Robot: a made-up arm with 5 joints. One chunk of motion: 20 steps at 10 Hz.
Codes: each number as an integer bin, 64 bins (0 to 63) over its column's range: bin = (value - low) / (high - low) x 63, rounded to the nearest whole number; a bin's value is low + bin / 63 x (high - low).
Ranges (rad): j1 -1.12..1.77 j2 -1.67..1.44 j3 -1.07..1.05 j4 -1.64..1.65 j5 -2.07..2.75
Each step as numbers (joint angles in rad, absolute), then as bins.
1 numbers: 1.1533 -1.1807 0.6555 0.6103 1.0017
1 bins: 50 10 51 43 40
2 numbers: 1.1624 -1.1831 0.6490 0.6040 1.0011
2 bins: 50 10 51 43 40
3 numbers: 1.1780 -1.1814 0.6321 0.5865 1.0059
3 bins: 50 10 51 43 40
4 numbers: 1.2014 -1.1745 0.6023 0.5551 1.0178
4 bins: 51 10 50 42 40
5 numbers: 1.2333 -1.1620 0.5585 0.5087 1.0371
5 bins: 51 10 48 41 41
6 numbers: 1.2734 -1.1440 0.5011 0.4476 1.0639
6 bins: 52 11 47 40 41
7 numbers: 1.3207 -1.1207 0.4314 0.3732 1.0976
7 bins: 53 11 45 39 41
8 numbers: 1.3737 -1.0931 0.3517 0.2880 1.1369
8 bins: 54 12 42 37 42
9 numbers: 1.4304 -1.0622 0.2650 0.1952 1.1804
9 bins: 56 12 40 35 42
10 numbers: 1.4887 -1.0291 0.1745 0.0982 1.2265
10 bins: 57 13 37 33 43
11 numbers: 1.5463 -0.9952 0.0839 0.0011 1.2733
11 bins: 58 14 34 31 44
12 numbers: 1.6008 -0.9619 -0.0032 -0.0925 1.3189
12 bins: 59 14 32 30 44
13 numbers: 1.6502 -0.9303 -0.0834 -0.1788 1.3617
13 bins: 60 15 29 28 45
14 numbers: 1.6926 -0.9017 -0.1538 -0.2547 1.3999
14 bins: 61 16 27 27 45
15 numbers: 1.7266 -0.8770 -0.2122 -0.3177 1.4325
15 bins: 62 16 25 25 46
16 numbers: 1.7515 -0.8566 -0.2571 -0.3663 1.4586
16 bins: 63 16 24 24 46
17 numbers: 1.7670 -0.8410 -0.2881 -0.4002 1.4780
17 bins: 63 17 23 24 46
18 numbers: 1.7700 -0.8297 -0.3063 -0.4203 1.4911
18 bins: 63 17 23 23 47
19 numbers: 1.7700 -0.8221 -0.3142 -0.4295 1.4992
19 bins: 63 17 22 23 47
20 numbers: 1.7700 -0.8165 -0.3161 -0.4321 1.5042
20 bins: 63 17 22 23 47
